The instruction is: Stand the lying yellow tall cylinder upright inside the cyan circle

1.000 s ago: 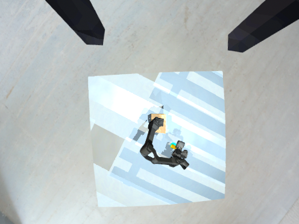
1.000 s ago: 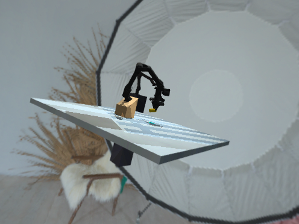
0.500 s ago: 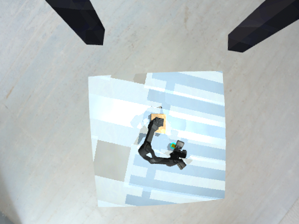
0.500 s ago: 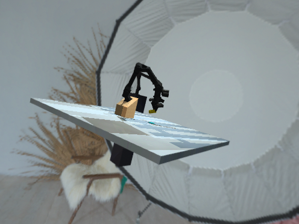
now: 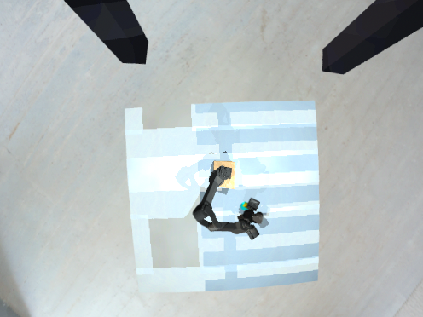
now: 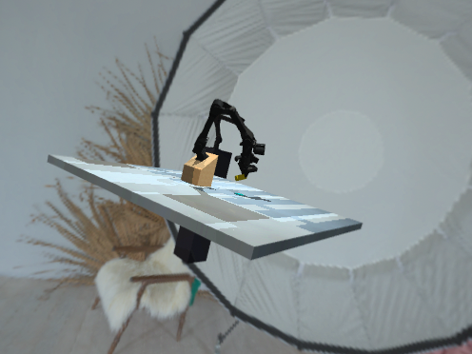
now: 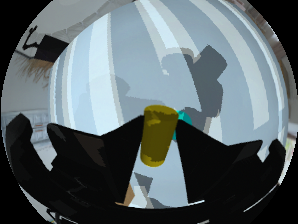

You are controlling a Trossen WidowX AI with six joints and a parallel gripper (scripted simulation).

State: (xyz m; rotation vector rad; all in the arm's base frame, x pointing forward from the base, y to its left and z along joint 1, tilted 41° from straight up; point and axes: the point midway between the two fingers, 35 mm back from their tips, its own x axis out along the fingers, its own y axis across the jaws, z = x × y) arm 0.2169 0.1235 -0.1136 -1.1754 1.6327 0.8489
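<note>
Right now my gripper tip is 20 mm short of the cyan circle, 20 mm to the left of it and 110 mm above it. Also, from my gripper tip: yellow tall cylinder 10 mm behind, 20 mm to the right, 10 mm below.
</note>
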